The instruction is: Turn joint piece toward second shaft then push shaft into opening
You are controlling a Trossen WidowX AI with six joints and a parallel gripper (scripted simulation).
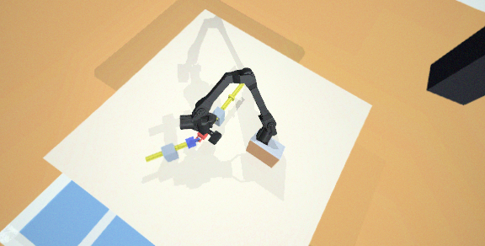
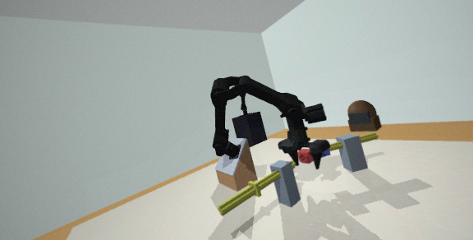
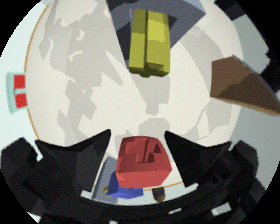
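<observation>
The red square joint piece lies 40 mm above my gripper tip and 20 mm to the left of it.
</observation>
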